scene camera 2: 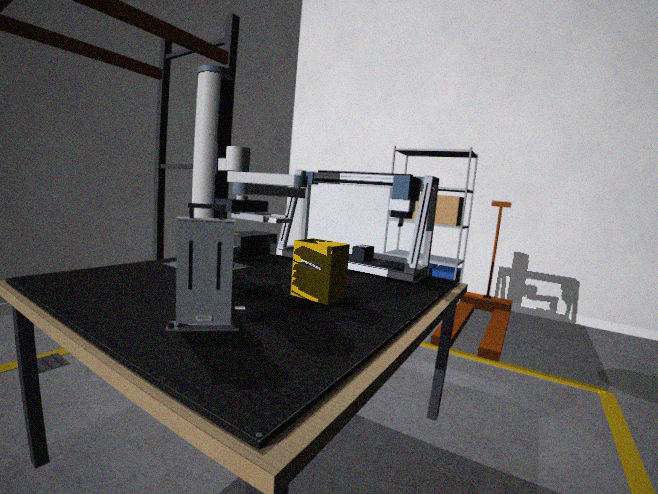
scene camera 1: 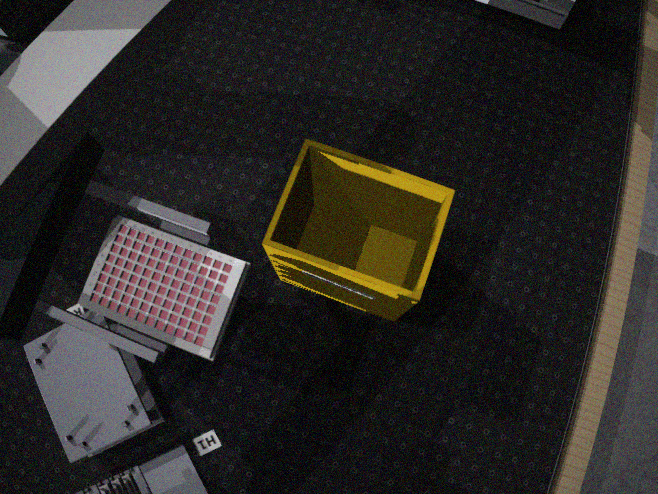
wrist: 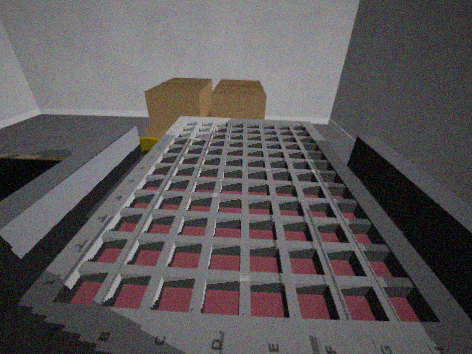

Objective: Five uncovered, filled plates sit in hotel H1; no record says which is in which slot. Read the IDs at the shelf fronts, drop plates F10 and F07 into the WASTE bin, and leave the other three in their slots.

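Places are measured from the arm's base along level axes (x ahead, y left, z up), in centimetres.
Pixels of known places: gripper, fingertip midpoint: (scene camera 2: 275, 218) (scene camera 1: 185, 293) (wrist: 244, 150).
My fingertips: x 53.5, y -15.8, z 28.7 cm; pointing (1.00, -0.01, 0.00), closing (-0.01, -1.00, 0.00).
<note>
Behind a point stands the place of what it marks.
My gripper (scene camera 1: 183, 292) @(y -15.8, x 53.5, z 28.7 cm) (scene camera 2: 276, 218) @(y -15.8, x 53.5, z 28.7 cm) (wrist: 244, 150) @(y -15.8, x 53.5, z 28.7 cm) is shut on a filled, uncovered plate (scene camera 1: 159, 276) @(y -15.2, x 50.8, z 28.7 cm) (wrist: 260, 320), with one finger along each long side. The plate is level, with pink wells, and is held above the table, left of the WASTE bin in scene camera 1. Its ID cannot be read. The yellow WASTE bin (scene camera 1: 358, 284) @(y -8.5, x 66.5, z 18.3 cm) (scene camera 2: 318, 271) @(y -8.6, x 67.8, z 12.1 cm) is upright and open at the top; a bit of yellow (wrist: 148, 144) @(y -2.4, x 72.0, z 20.4 cm) shows past the plate in the wrist view. A tall grey housing (scene camera 2: 204, 265) @(y -49.3, x 59.0, z 17.8 cm), seemingly hotel H1, hides its slots and shelf fronts. The H1 label (scene camera 1: 207, 442) @(y -31.8, x 54.7, z 1.3 cm) lies on the table.
A grey plate stand with pegs (scene camera 1: 90, 393) @(y -30.7, x 39.7, z 7.3 cm) is below the gripper in scene camera 1. A grey block (scene camera 1: 172, 473) @(y -37.2, x 51.9, z 2.1 cm) is cut off at the bottom edge. A gantry machine (scene camera 2: 366, 178) @(y 62.3, x 48.6, z 48.7 cm) stands behind the bin. The arm's white column (scene camera 2: 206, 143) @(y -6.3, x 4.2, z 56.3 cm) rises behind the tall housing.
</note>
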